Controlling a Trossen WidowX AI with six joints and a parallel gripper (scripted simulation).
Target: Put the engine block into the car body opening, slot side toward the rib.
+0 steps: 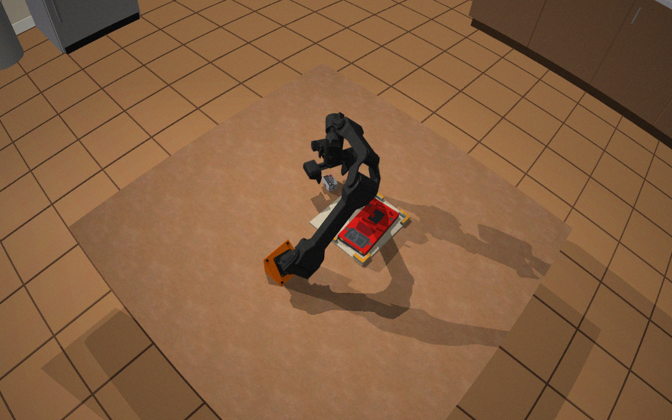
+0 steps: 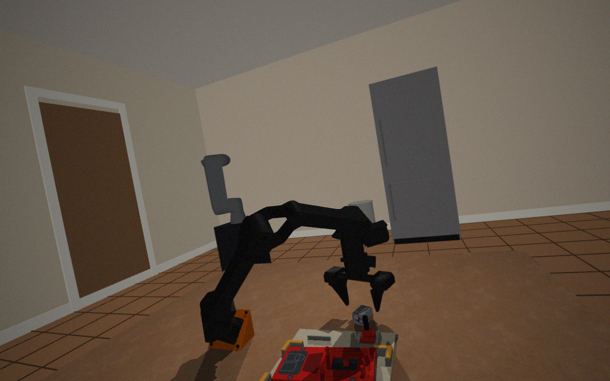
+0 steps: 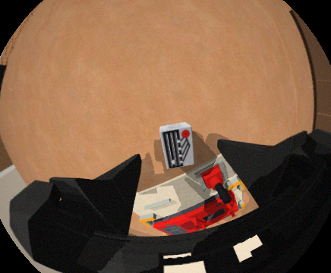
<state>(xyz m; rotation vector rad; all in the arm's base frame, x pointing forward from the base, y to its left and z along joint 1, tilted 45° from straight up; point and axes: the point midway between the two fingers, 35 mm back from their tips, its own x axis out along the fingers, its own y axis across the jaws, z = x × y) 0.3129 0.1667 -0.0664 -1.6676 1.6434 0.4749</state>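
Now: gripper tip 10 mm past the grey engine block and 20 mm above it.
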